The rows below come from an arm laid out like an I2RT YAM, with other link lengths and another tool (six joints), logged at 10 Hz.
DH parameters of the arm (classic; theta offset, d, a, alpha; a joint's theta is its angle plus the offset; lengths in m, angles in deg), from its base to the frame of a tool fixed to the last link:
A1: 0 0.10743 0.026 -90
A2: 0 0 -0.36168 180
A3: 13.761 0 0.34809 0
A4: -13.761 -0.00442 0.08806 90
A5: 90 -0.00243 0 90
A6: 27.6 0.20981 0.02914 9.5
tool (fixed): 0 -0.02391 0 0
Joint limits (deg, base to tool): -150..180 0..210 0..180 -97..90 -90..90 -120..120
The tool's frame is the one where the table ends.
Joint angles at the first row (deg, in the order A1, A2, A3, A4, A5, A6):
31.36 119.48 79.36 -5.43 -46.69 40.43
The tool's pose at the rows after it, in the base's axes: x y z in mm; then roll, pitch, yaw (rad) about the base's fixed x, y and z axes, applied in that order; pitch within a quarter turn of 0, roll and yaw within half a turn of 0:
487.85 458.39 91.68 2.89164 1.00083 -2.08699
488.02 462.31 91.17 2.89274 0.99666 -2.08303
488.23 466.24 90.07 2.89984 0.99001 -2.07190
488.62 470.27 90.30 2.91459 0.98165 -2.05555
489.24 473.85 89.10 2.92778 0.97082 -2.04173
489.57 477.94 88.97 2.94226 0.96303 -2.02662
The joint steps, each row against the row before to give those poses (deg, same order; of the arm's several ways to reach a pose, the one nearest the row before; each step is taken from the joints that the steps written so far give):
0.28 0.50 0.96 -0.68 0.23 -0.19
0.32 0.44 0.74 -0.49 0.21 0.01
0.36 0.52 0.94 -0.87 0.31 -0.32
0.40 0.42 1.10 -1.19 0.59 -0.44
0.38 0.53 1.09 -1.20 0.64 -0.44
0.41 0.42 1.02 -0.99 0.62 -0.35

